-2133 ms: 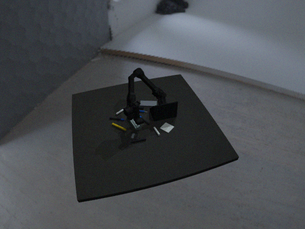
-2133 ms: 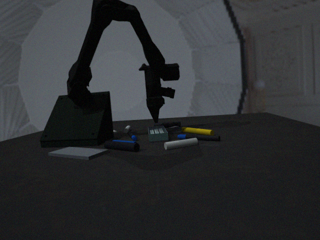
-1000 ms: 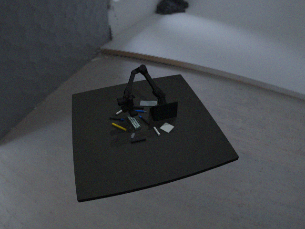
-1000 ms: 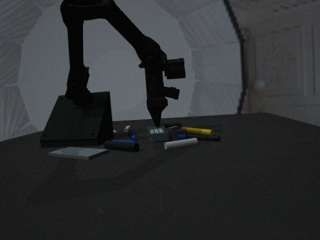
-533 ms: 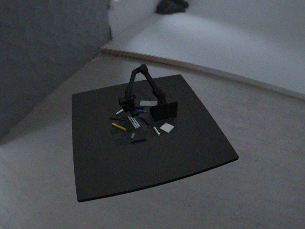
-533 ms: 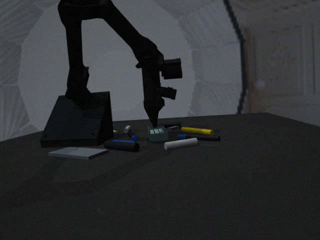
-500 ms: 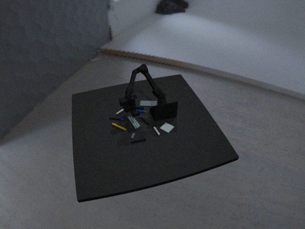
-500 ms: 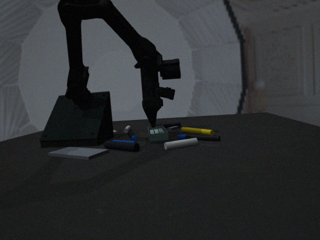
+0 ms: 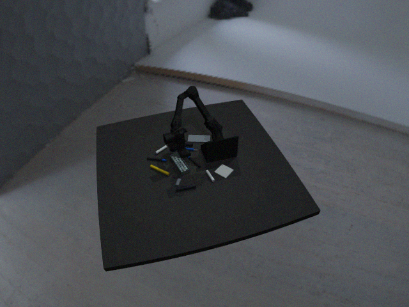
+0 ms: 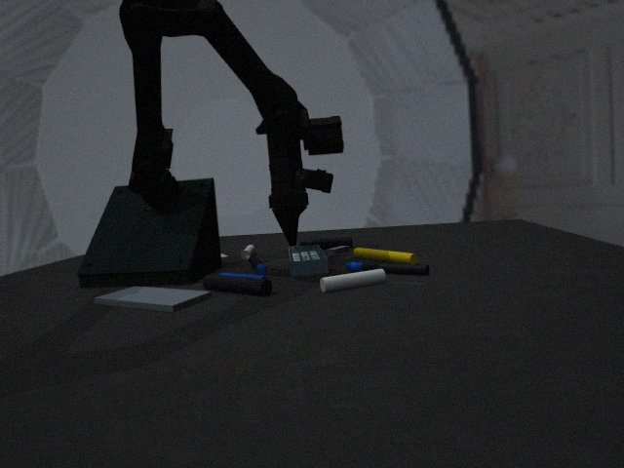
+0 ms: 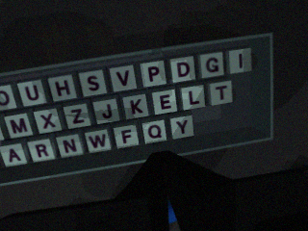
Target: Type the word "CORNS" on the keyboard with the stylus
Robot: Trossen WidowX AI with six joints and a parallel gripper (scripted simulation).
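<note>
My gripper tip is now 90 mm past the blue stylus, 100 mm to the left of it and 40 mm above it. The rest, counted from my gripper tip: small grey block 50 mm ahead, 180 mm to the left, 40 mm below; yellow rod 160 mm ahead, 50 mm to the left, 30 mm below; grey flat plate 170 mm behind, 200 mm to the right, 40 mm below.
</note>
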